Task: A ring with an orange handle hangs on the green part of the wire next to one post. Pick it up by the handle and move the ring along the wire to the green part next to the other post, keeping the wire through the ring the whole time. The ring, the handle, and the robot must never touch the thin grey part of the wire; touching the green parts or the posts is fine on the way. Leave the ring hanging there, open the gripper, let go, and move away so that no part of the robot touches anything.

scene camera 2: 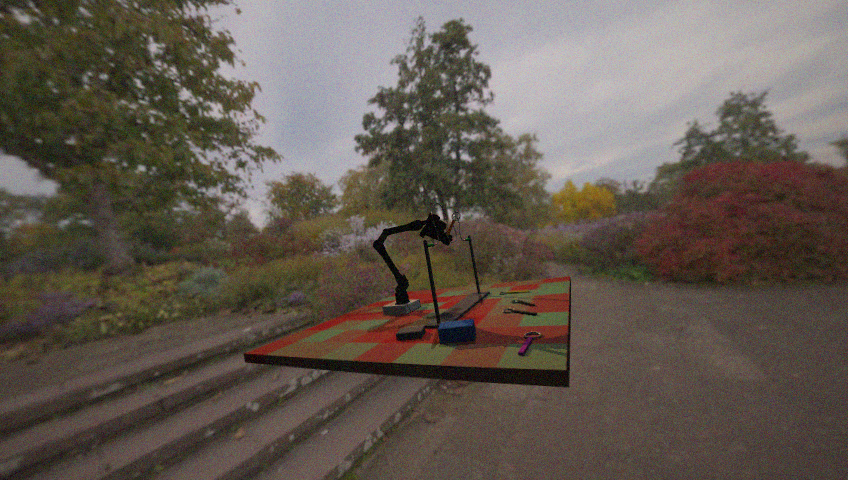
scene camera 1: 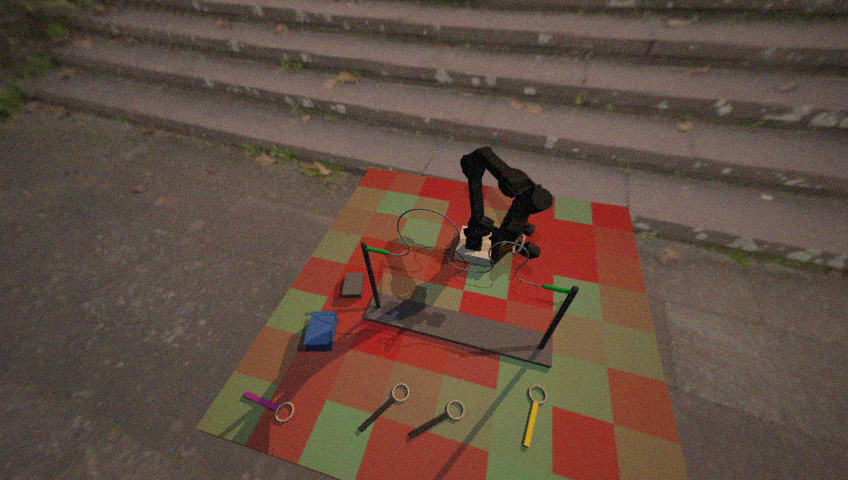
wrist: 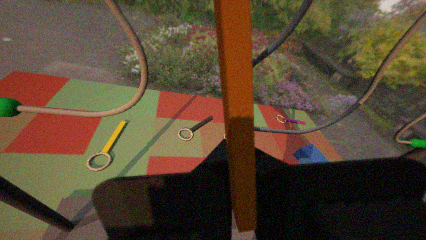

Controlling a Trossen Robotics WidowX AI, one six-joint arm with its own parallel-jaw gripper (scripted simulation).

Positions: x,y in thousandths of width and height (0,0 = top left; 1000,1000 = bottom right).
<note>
In view: my gripper (scene camera 1: 581,551) and a blue box (scene camera 1: 378,697).
The blue box shows as well in scene camera 2 (scene camera 2: 549,689). My gripper shows as well in the wrist view (wrist: 543,602).
</note>
